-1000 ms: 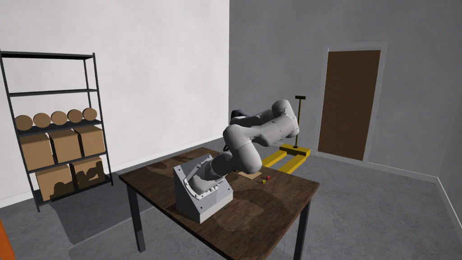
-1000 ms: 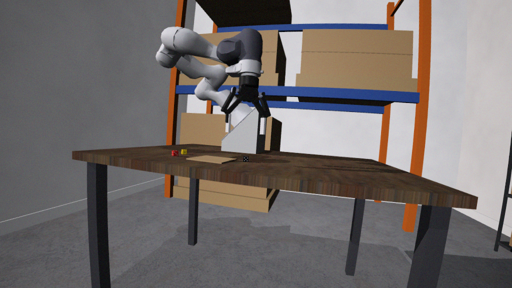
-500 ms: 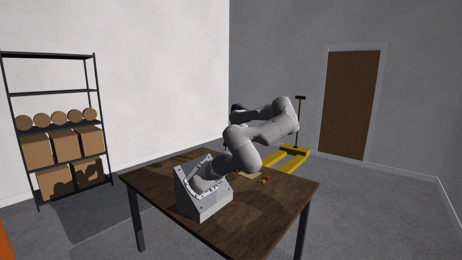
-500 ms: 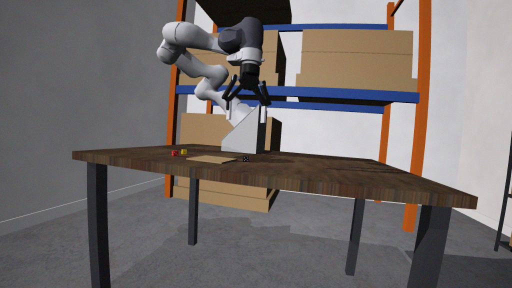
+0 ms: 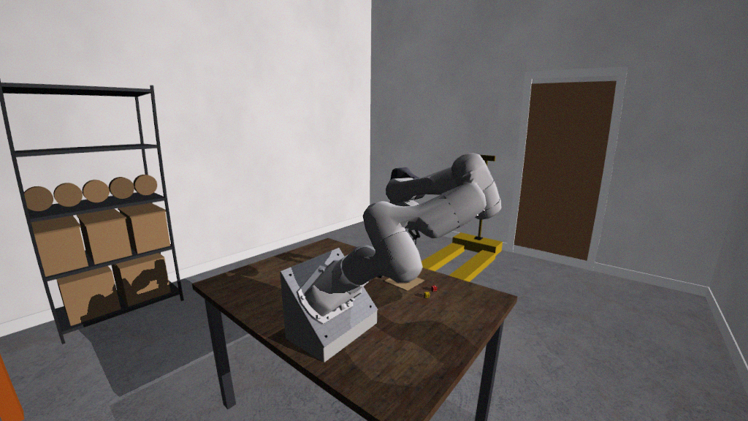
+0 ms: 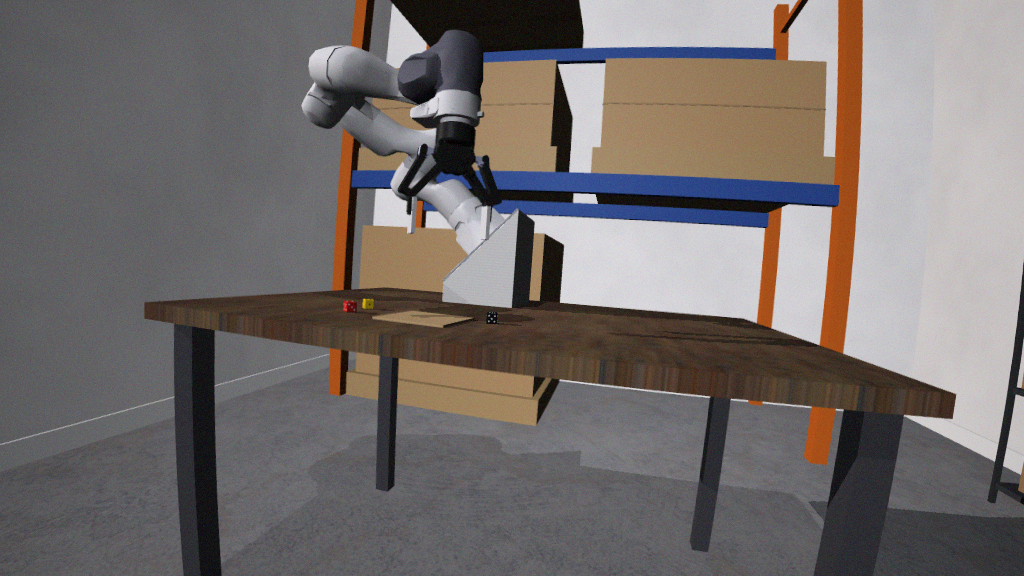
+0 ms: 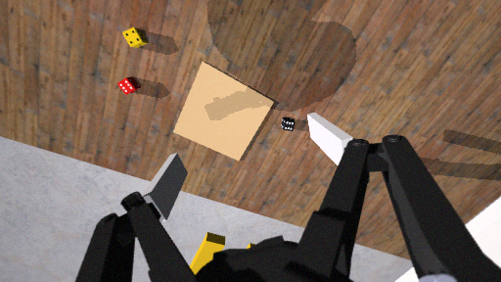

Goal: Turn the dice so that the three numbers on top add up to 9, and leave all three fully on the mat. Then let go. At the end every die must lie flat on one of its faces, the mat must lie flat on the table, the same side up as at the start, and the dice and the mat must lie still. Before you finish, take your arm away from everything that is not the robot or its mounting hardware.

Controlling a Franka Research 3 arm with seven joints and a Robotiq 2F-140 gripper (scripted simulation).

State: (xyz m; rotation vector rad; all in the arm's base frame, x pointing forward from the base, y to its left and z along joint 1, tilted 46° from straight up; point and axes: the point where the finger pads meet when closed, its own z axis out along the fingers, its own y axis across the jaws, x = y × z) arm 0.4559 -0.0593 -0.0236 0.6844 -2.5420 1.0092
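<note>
Now: hand 18 cm to the left of the yellow die, 16 cm above it and 6 cm past it. From my hand the other things lie so: red die (19 cm to the right, 16 cm below, 1 cm ahead); then black die (16 cm below, 9 cm to the left); then tan mat (17 cm below, 3 cm to the right, 2 cm ahead).
</note>
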